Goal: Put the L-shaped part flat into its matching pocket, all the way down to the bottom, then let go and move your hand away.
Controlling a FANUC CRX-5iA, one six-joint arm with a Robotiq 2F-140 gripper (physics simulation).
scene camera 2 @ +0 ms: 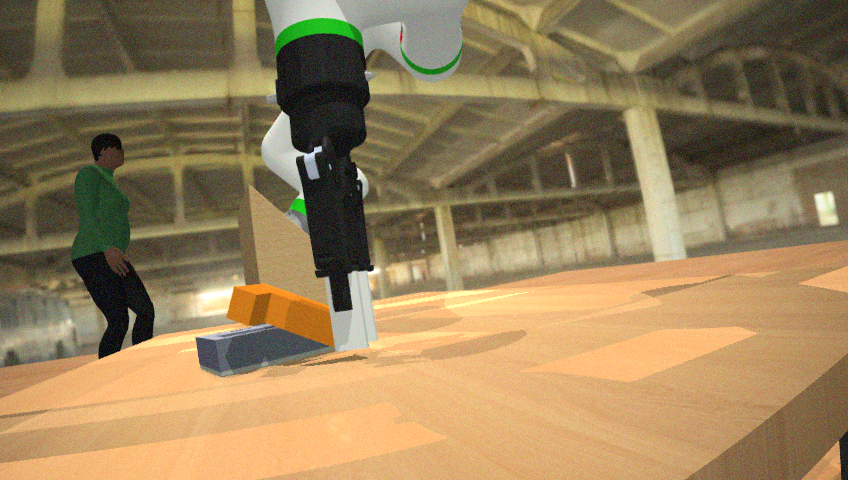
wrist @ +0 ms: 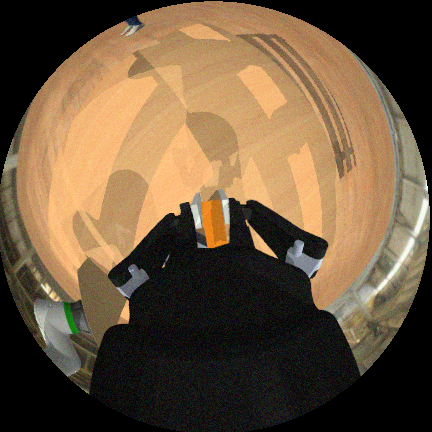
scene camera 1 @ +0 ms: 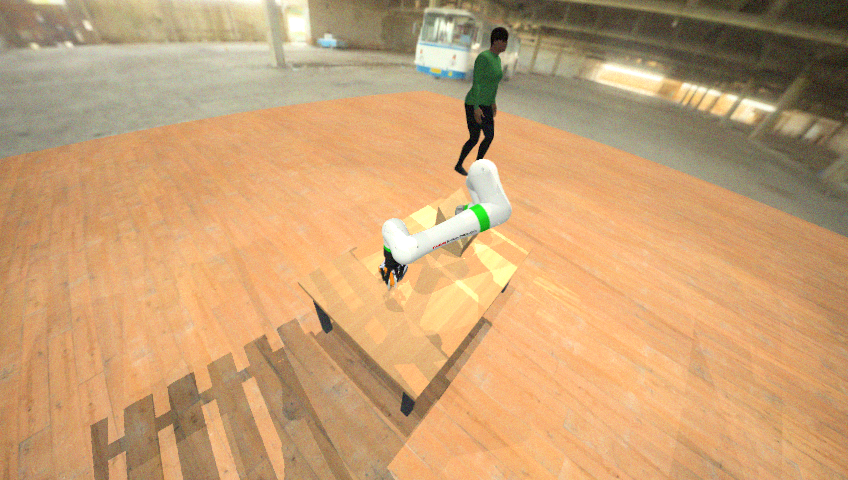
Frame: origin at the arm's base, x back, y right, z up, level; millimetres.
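Where they show: gripper, fingertip midpoint: (scene camera 2: 358,345) (wrist: 209,198) (scene camera 1: 391,286); arm's base, link origin: (scene camera 2: 292,244) (wrist: 86,316).
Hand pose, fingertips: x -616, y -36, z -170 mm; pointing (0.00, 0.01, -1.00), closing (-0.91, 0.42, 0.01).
Observation:
Each offset is from my fingertips to the centre of the thing. Level surfaces: height alone.
The orange L-shaped part @(dz +36, dx +8, dy +53 mm) (scene camera 2: 285,312) (wrist: 214,223) is held between the pale fingertips of my gripper (scene camera 2: 352,327) (wrist: 209,198), which is shut on it. In scene camera 2 the part is tilted: its far left end is raised above the grey-blue pocket block @(dz +8, dx +87, dy +87 mm) (scene camera 2: 238,352), and its end at the fingers slopes down near the block's right end. The fingertips are low, close to the table top, at the right end of the block. The inside of the pocket is hidden in that view. In scene camera 1 the gripper (scene camera 1: 391,282) is small, and orange shows between its fingers.
A tan wedge-shaped panel (scene camera 2: 276,243) (wrist: 100,300) stands on the table @(dz -10 mm) (scene camera 1: 357,333) behind the block, near the arm's base. A person in a green top (scene camera 1: 484,77) (scene camera 2: 101,208) stands beyond the table. Shadows and bright patches lie across the table top.

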